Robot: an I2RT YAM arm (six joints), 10 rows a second.
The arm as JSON. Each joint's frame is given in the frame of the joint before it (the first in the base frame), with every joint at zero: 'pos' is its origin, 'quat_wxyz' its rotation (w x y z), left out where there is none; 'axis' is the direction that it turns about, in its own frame. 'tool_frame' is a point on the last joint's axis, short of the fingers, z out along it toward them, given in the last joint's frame.
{
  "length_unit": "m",
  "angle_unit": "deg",
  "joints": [
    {
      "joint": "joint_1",
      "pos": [
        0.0,
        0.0,
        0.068
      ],
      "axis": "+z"
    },
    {
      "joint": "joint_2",
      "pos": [
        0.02,
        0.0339,
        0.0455
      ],
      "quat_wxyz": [
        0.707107,
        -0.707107,
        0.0,
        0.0
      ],
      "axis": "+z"
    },
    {
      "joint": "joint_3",
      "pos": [
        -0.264,
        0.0,
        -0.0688
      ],
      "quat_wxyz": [
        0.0,
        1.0,
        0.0,
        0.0
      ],
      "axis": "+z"
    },
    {
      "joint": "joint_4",
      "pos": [
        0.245,
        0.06,
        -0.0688
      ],
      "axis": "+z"
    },
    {
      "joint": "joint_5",
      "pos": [
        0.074,
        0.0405,
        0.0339
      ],
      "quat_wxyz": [
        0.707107,
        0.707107,
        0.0,
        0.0
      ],
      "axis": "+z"
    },
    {
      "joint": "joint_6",
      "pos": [
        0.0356,
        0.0,
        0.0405
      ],
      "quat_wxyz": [
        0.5,
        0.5,
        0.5,
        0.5
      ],
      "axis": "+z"
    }
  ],
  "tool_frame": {
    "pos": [
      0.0,
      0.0,
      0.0
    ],
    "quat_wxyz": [
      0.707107,
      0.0,
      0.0,
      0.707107
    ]
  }
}
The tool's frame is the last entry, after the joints.
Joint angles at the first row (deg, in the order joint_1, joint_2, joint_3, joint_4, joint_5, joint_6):
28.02, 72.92, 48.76, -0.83, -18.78, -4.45
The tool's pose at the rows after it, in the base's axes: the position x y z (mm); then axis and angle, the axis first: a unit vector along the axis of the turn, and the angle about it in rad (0 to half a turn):
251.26 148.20 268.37 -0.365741 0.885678 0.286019 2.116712
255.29 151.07 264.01 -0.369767 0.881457 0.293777 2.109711
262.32 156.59 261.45 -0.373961 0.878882 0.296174 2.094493
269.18 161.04 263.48 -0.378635 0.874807 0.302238 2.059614
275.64 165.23 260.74 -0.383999 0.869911 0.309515 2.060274
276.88 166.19 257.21 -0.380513 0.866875 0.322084 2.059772
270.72 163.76 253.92 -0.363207 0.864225 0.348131 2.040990
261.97 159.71 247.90 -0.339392 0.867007 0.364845 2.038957
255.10 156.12 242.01 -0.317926 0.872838 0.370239 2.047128
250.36 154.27 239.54 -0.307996 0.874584 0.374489 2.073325
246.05 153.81 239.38 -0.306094 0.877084 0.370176 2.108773
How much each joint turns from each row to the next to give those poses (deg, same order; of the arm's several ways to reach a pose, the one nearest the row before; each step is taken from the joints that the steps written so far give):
0.19, 1.11, -0.83, 2.18, -0.60, 0.26
0.04, 1.40, -0.31, 2.41, -0.77, 0.07
0.29, 2.21, 0.67, 2.49, 0.08, -0.10
0.11, 1.68, 0.91, 2.95, -0.09, 0.01
0.00, 2.02, 0.87, 1.40, -0.97, -0.08
-0.05, 0.66, -0.58, 1.90, -0.90, 1.01
0.08, -1.19, -2.89, 4.24, -0.68, 3.13
0.15, -1.69, -3.37, 2.94, 0.32, 3.13
0.13, -1.32, -2.48, 1.23, 0.85, 2.23
0.11, -1.02, -0.93, -1.09, -0.22, 1.20
0.33, -1.03, 0.09, -3.17, -0.03, 0.09

